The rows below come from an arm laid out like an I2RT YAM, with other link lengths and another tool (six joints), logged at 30 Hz.
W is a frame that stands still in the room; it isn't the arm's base.
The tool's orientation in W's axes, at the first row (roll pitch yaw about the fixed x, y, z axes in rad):
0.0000, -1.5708, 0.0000
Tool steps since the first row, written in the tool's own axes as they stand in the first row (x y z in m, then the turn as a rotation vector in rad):
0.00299, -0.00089, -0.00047, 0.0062, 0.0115, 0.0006
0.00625, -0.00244, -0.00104, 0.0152, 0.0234, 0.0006
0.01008, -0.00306, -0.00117, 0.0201, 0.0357, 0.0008
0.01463, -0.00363, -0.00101, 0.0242, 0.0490, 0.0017
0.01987, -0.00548, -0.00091, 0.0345, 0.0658, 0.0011
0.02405, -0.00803, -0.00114, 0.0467, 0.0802, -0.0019
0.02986, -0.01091, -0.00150, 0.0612, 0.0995, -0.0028
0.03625, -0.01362, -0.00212, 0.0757, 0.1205, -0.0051
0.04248, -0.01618, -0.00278, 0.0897, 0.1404, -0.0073
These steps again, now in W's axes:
0.00047, -0.00089, 0.00299, -0.0006, 0.0115, 0.0062
0.00104, -0.00244, 0.00625, -0.0006, 0.0234, 0.0152
0.00117, -0.00306, 0.01008, -0.0008, 0.0357, 0.0201
0.00101, -0.00363, 0.01463, -0.0017, 0.0490, 0.0242
0.00091, -0.00548, 0.01987, -0.0011, 0.0658, 0.0345
0.00114, -0.00803, 0.02405, 0.0019, 0.0802, 0.0467
0.00150, -0.01091, 0.02986, 0.0028, 0.0995, 0.0612
0.00212, -0.01362, 0.03625, 0.0051, 0.1205, 0.0757
0.00278, -0.01618, 0.04248, 0.0073, 0.1404, 0.0897

